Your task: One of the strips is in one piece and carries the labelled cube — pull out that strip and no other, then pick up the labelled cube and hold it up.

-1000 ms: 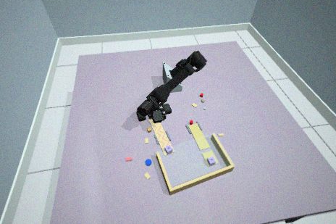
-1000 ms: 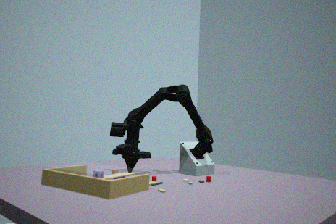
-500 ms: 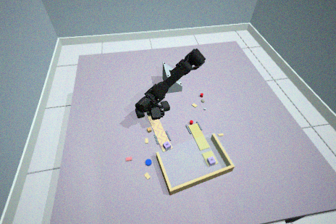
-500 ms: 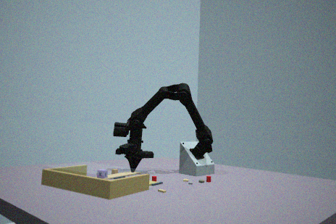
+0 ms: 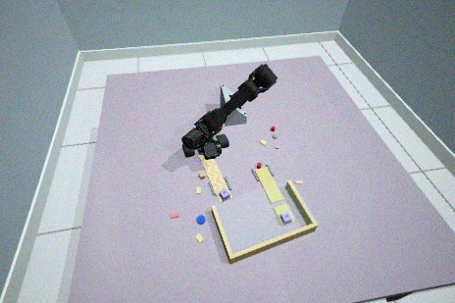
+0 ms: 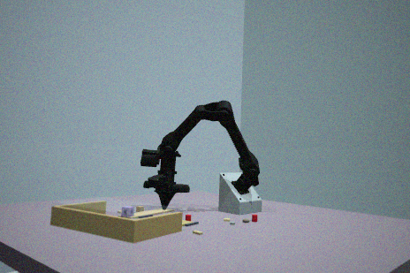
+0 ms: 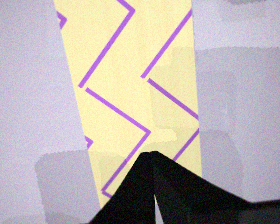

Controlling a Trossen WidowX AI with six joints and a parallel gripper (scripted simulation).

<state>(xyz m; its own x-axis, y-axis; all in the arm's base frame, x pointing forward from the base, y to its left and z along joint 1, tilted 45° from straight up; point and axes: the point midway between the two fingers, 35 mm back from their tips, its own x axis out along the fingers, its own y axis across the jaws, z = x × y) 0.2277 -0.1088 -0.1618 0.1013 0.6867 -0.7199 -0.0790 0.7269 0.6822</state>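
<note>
Right now the zigzag strip is 9 cm ahead of my gripper tip and 1 cm to the left of it. Round my gripper tip: pink block: 23 cm ahead, 17 cm to the right; then blue disc: 27 cm ahead, 8 cm to the right.
</note>
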